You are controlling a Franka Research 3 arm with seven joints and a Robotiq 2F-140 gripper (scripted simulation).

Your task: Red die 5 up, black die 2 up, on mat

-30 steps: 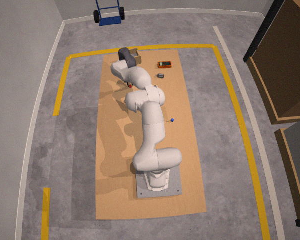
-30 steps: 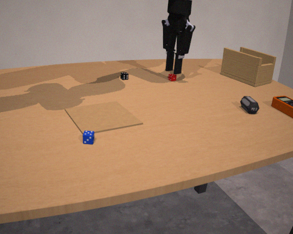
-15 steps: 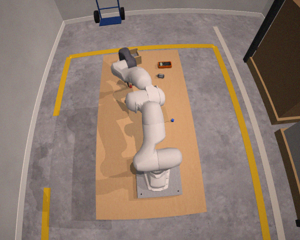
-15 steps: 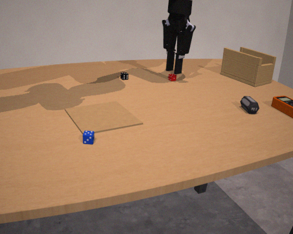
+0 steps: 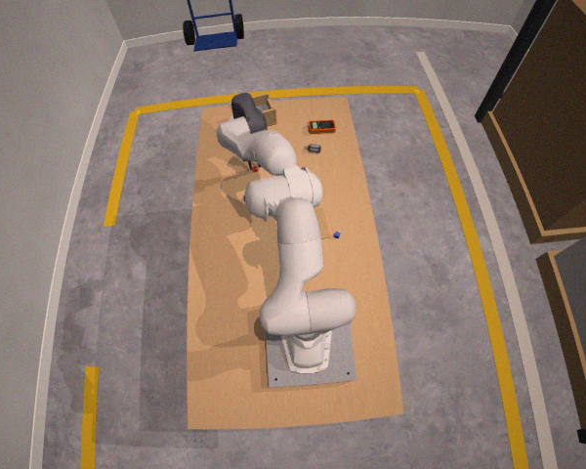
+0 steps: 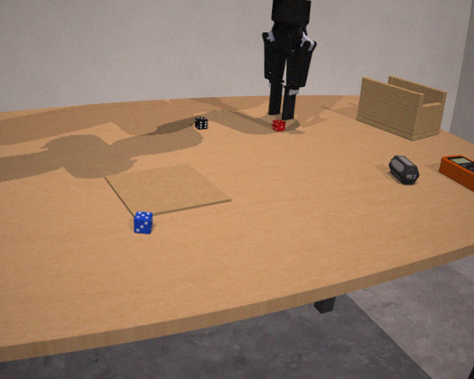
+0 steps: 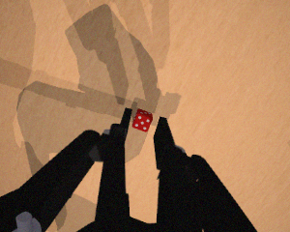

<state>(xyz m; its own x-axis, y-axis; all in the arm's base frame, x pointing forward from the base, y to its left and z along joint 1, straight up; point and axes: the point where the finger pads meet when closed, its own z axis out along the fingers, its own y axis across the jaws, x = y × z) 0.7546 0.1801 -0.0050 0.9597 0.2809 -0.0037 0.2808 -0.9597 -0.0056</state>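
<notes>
My gripper is now 50 mm above the red die. The rest, counted from my hand: dark grey device (270 mm to the right, 100 mm ahead, 40 mm below); black die (160 mm behind, 50 mm below, 40 mm to the left); wooden box (330 mm ahead, 10 mm to the right, 10 mm below).
</notes>
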